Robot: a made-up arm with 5 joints.
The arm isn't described. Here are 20 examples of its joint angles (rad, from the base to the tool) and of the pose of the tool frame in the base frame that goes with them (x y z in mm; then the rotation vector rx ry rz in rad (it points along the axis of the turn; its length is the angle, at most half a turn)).
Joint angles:
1: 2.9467 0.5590 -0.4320 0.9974 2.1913
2: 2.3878 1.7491 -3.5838 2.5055 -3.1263
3: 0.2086 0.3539 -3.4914 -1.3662 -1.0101
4: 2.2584 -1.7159 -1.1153 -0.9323 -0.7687
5: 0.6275 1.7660 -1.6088 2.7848 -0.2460
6: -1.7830 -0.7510 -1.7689 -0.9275 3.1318
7: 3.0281 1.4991 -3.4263 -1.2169 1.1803
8: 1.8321 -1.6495 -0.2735 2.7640 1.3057
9: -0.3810 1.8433 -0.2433 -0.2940 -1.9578
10: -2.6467 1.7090 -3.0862 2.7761 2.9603
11: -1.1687 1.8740 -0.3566 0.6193 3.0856
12: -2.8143 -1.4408 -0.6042 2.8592 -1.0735
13: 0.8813 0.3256 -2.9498 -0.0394 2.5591
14: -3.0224 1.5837 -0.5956 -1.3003 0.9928
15: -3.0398 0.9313 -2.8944 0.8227 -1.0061
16: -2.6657 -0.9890 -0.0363 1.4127 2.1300
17: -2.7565 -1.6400 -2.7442 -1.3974 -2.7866
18: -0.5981 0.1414 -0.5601 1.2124 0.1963
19: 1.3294 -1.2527 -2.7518 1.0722 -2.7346
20: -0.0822 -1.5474 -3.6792 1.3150 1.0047
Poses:
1: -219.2 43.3 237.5 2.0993 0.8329 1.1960
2: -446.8 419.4 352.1 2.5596 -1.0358 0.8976
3: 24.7 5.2 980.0 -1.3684 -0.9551 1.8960
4: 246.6 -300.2 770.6 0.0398 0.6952 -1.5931
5: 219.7 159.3 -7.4 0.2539 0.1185 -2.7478
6: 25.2 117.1 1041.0 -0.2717 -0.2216 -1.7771
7: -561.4 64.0 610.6 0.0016 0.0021 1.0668
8: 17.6 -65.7 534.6 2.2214 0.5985 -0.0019
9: -71.5 28.6 118.1 -1.3202 -1.3282 0.5597
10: -528.2 -285.1 238.8 -2.1333 -0.7500 -1.8792
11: -42.6 100.2 140.8 -0.5628 -0.9049 -1.1147
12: 71.4 24.3 636.0 -1.5194 1.8024 -0.3705
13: 157.2 190.6 1097.9 -0.3206 0.3569 0.2931
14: -166.6 -19.9 43.6 -1.2128 -2.5977 0.2381
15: -656.4 -67.1 760.9 1.0777 -1.7423 -0.5740
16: -87.7 -45.2 445.6 2.1980 2.0221 0.5650
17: 607.9 246.4 390.7 -2.8805 -0.0434 -0.6881
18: 246.7 -168.1 366.0 -2.5481 1.0689 1.1348
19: -150.7 -612.1 794.1 -0.1059 0.2131 1.7293
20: -660.7 54.4 254.2 0.8085 -0.4884 -2.0874
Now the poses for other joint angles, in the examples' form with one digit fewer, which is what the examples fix.
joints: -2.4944 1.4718 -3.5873 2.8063 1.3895
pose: -460 -348 519 0.966 2.481 0.815
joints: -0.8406 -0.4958 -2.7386 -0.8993 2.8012
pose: -194 217 1033 -0.259 -1.015 -1.078
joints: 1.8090 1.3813 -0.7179 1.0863 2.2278
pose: -28 116 57 1.401 -0.298 0.742
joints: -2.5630 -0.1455 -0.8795 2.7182 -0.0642
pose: -218 -142 586 -0.462 1.387 0.420
